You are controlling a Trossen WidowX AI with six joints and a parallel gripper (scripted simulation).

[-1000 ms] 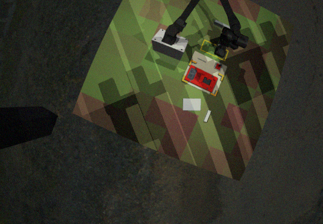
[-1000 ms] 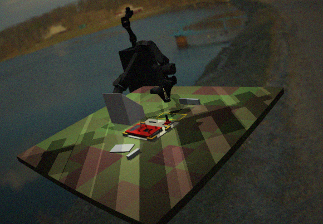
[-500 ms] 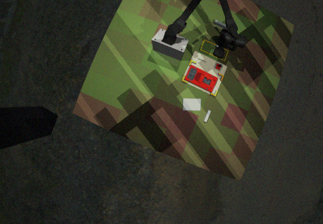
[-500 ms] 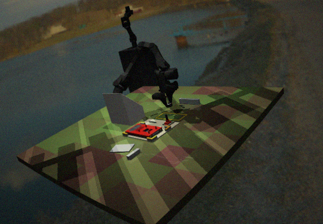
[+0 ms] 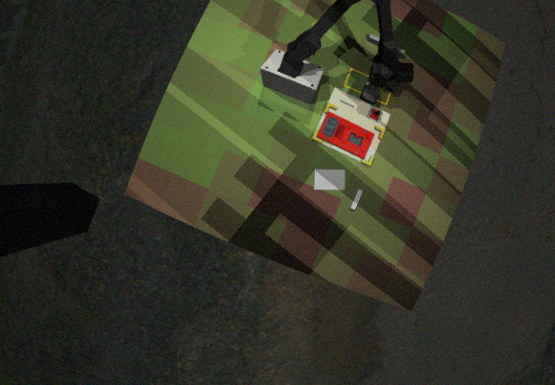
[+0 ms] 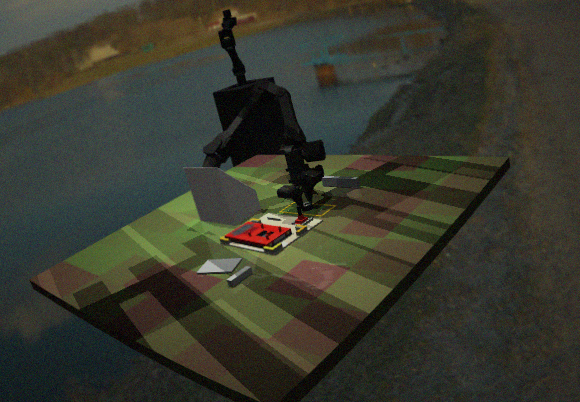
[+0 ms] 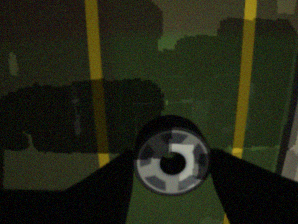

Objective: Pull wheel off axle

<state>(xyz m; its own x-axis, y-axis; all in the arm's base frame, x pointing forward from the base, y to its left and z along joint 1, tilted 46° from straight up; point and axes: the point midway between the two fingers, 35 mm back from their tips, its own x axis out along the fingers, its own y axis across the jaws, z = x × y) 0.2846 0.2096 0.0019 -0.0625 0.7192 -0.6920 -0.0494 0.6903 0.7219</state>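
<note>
Right now my gripper tip is right at the wheel. Also, from my gripper tip: small bar 140 mm ahead, 430 mm to the right; then flat plate 10 mm ahead, 410 mm to the right, 10 mm below.
</note>
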